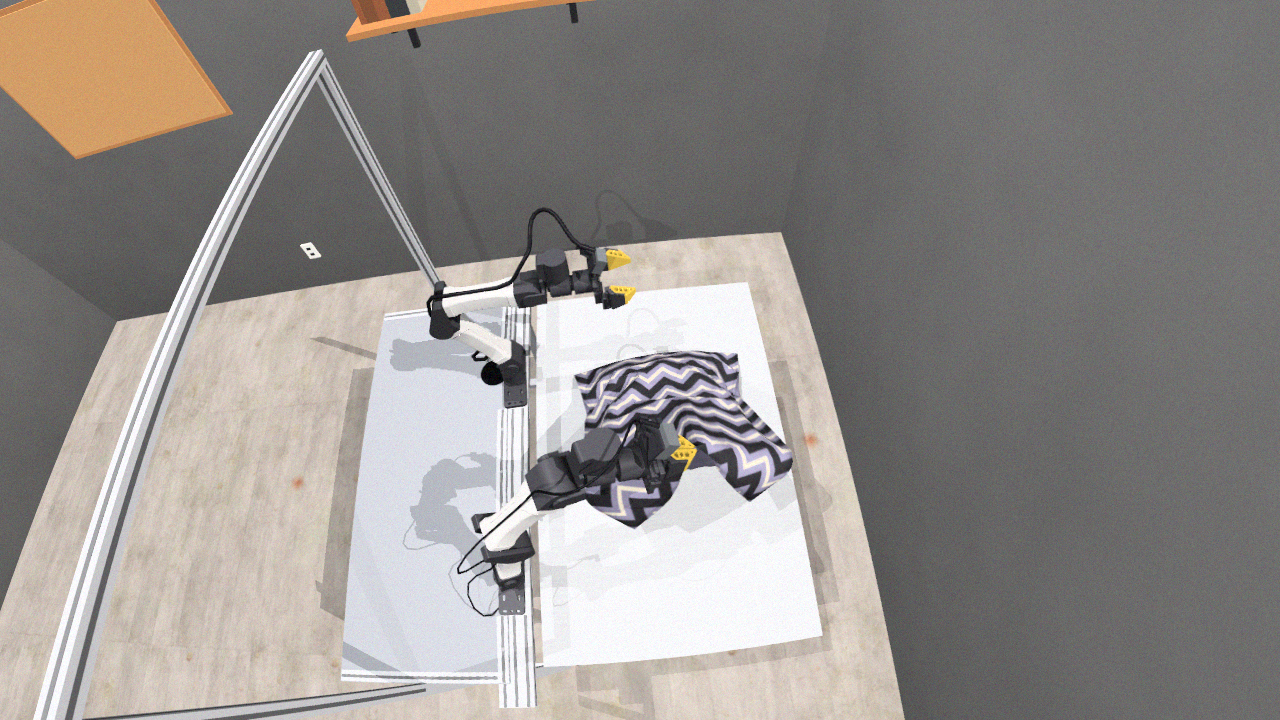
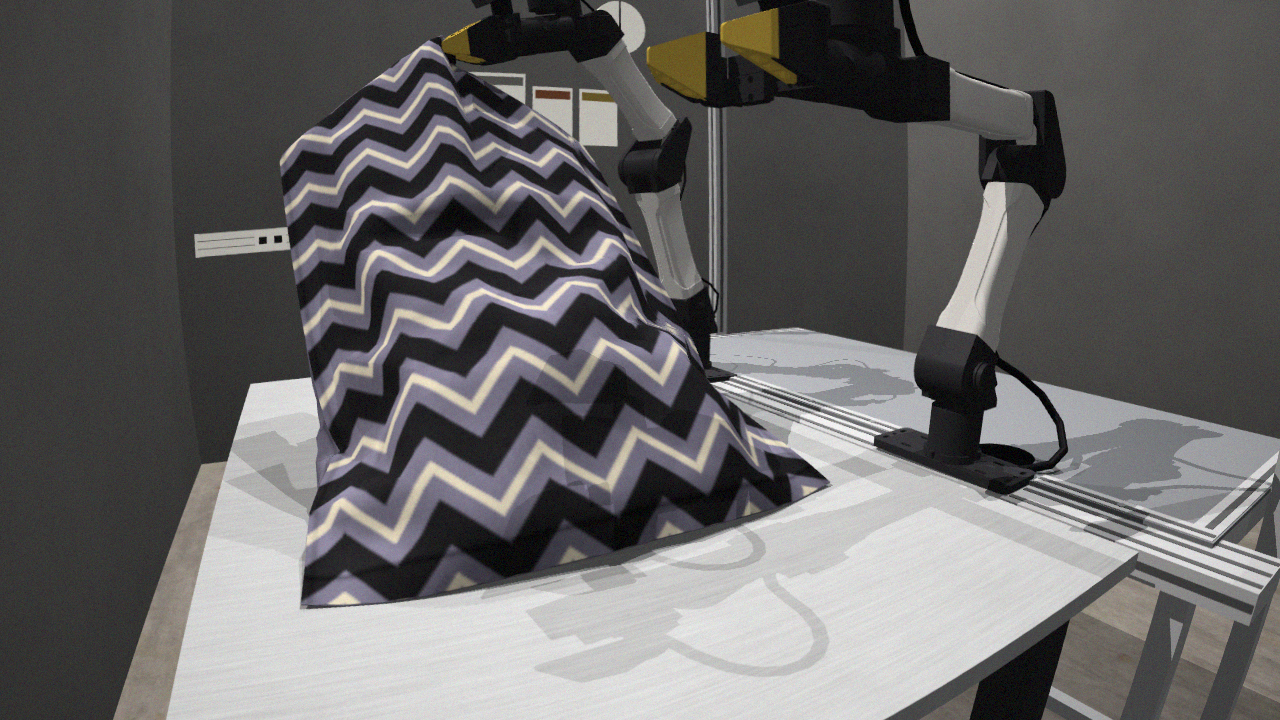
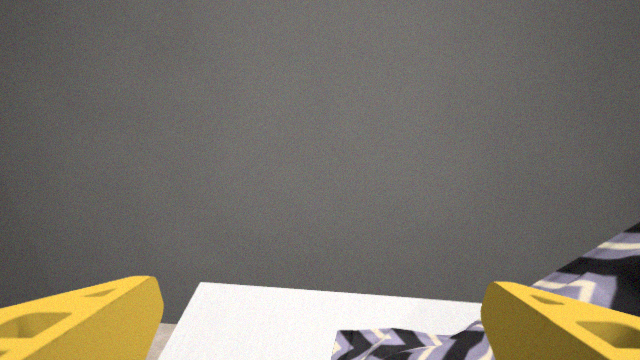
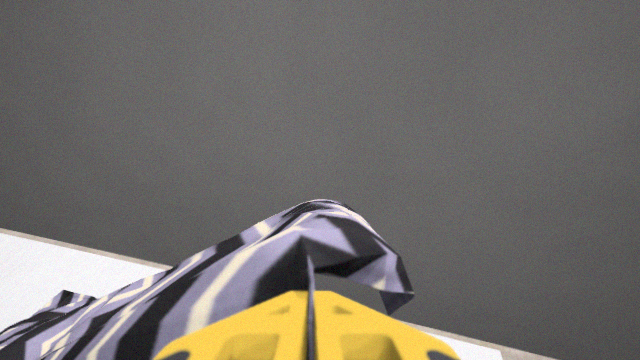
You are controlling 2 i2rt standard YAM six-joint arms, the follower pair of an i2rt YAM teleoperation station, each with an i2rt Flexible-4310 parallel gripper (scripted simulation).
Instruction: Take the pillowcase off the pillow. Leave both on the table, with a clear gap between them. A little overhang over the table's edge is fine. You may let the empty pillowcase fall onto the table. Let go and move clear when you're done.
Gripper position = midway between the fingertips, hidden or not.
Observation:
I see my left gripper (image 2: 681, 45), my right gripper (image 2: 441, 47) and a zigzag pillowcase (image 2: 503, 385).
The zigzag pillowcase is seen too in image 1 (image 1: 697, 391), in image 3 (image 3: 598, 277) and in image 4 (image 4: 281, 254). My left gripper also shows in image 1 (image 1: 633, 274) and in image 3 (image 3: 321, 294). My right gripper is seen too in image 1 (image 1: 695, 450) and in image 4 (image 4: 311, 306).

